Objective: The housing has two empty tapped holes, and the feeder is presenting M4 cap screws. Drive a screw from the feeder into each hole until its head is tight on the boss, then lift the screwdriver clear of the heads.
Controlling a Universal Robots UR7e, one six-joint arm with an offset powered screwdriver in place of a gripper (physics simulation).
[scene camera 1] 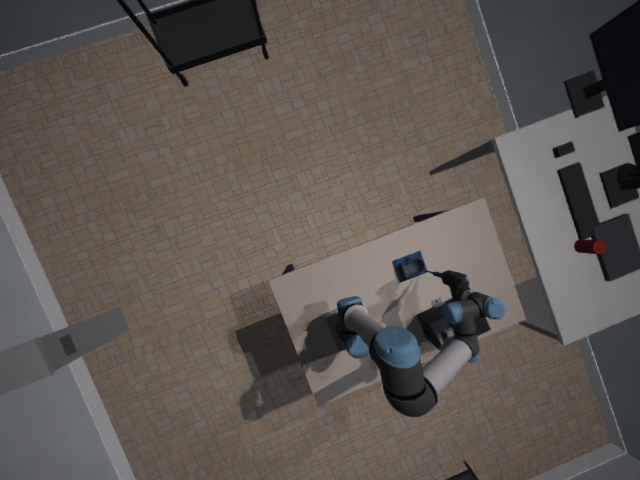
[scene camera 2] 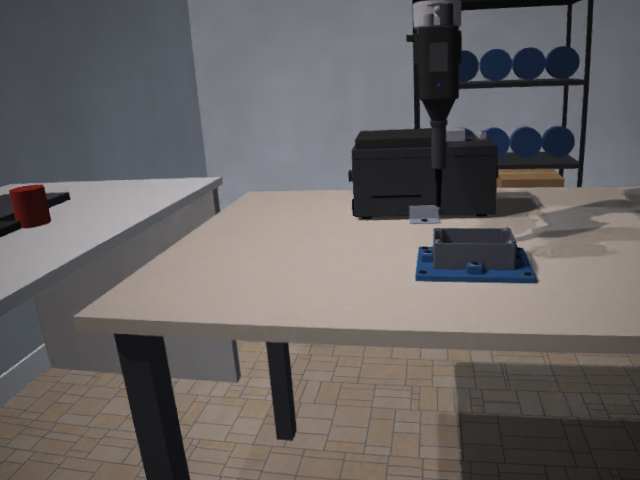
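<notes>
The grey open-topped housing (scene camera 1: pixel 413 268) (scene camera 2: pixel 474 256) sits in the blue fixture (scene camera 1: pixel 399 272) (scene camera 2: pixel 449 276) on the table. Its tapped holes are too small to make out. My screwdriver (scene camera 1: pixel 429 272) (scene camera 2: pixel 438 204) points down, with its thin bit tip a little above the housing's left corner posts in scene camera 2. In scene camera 1 the tip shows at the fixture's right edge. Whether a screw sits on the bit cannot be made out. The black feeder (scene camera 1: pixel 433 321) (scene camera 2: pixel 395 180) stands behind, partly covered by the arm in scene camera 1.
A small light bracket (scene camera 1: pixel 437 301) (scene camera 2: pixel 424 212) lies on the table (scene camera 1: pixel 336 273) (scene camera 2: pixel 310 268) between feeder and fixture. A white desk (scene camera 1: pixel 535 227) (scene camera 2: pixel 129 206) with a red cup (scene camera 1: pixel 589 246) (scene camera 2: pixel 31 206) stands beside the table. A shelf rack (scene camera 2: pixel 585 103) stands behind.
</notes>
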